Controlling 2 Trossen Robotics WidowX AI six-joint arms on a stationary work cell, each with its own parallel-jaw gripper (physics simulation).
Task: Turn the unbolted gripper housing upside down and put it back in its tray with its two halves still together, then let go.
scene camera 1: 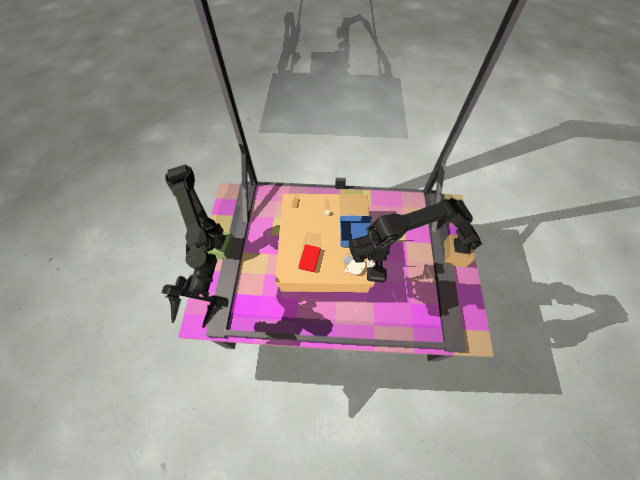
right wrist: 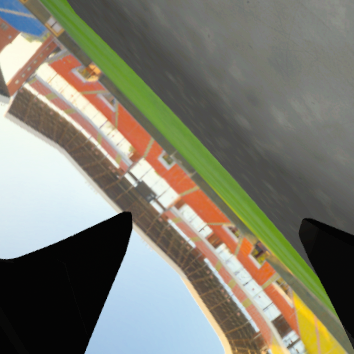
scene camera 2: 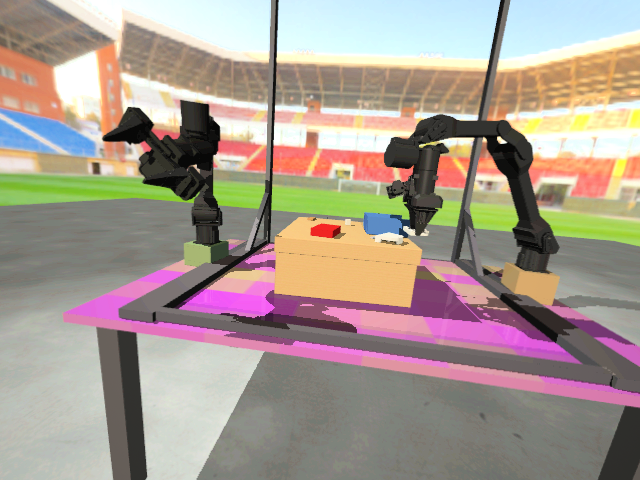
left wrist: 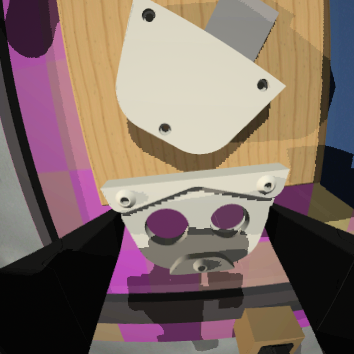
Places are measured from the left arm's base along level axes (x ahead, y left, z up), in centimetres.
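Where they show: left gripper, between the fingertips: (scene camera 1: 373,265) (scene camera 2: 415,233) (left wrist: 194,213); right gripper, between the fingertips: (scene camera 1: 188,325) (right wrist: 217,223) (scene camera 2: 123,159); left arm's base, origin of its link: (scene camera 1: 462,246) (scene camera 2: 530,268) (left wrist: 272,352); right arm's base, origin of its link: (scene camera 1: 216,241) (scene camera 2: 207,242).
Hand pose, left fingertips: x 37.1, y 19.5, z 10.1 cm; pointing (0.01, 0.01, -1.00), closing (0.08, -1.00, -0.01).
Observation:
Each offset is from my left fingertips to the centre of the thing. "pt": to the spot under its first point.
The cream gripper housing shows as two pieces. My left gripper (left wrist: 194,213) (scene camera 1: 366,263) (scene camera 2: 421,230) is shut on the half with two round holes {pt dx +0.3, dy -0.1, dz +0.6 cm} (left wrist: 197,214) and holds it just above the right front corner of the wooden block {dx +19.5, dy -10.9, dz -11.0 cm} (scene camera 1: 304,224) (scene camera 2: 342,276). The other half, a flat plate with three screw holes {dx +5.8, dy +0.7, dz -2.1 cm} (left wrist: 189,81) (scene camera 1: 355,268) (scene camera 2: 389,237), lies on the block, apart from the held half. A grey tray {pt dx +9.3, dy -2.0, dz -2.6 cm} (left wrist: 242,24) sticks out from under the plate. My right gripper (scene camera 1: 194,305) (right wrist: 217,223) is open and empty, off the table's left edge.
A red block {dx +23.4, dy +0.5, dz -1.9 cm} (scene camera 1: 310,257) (scene camera 2: 325,230) and a blue block {dx +7.7, dy -12.9, dz -0.3 cm} (scene camera 1: 354,228) (scene camera 2: 382,223) sit on the wooden block, the blue one close behind the left gripper. A small pale part {dx +20.3, dy -20.6, dz -1.9 cm} (scene camera 1: 328,212) lies near the back. Dark frame posts {pt dx +59.8, dy -37.6, dz +2.0 cm} (scene camera 1: 244,162) stand at the table's back corners.

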